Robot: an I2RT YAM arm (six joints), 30 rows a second.
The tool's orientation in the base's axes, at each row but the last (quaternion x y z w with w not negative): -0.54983 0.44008 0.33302 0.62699; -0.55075 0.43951 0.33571 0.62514; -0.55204 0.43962 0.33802 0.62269; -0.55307 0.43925 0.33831 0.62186; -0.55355 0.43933 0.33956 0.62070; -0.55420 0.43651 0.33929 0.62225
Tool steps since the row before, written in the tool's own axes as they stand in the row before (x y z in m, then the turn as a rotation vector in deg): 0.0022 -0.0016 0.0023 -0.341 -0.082 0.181; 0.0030 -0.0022 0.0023 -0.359 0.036 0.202; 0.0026 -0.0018 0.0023 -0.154 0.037 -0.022; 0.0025 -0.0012 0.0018 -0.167 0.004 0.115; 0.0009 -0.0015 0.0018 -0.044 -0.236 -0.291; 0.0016 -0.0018 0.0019 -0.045 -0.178 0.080
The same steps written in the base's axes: 0.0027 0.0018 -0.0014 -0.026 0.186 0.347; 0.0036 0.0017 -0.0019 -0.136 0.228 0.317; 0.0030 0.0018 -0.0017 -0.097 -0.006 0.127; 0.0024 0.0014 -0.0018 -0.048 0.125 0.152; 0.0020 0.0015 -0.0002 0.148 -0.321 0.132; 0.0026 0.0015 -0.0008 0.157 0.054 0.112
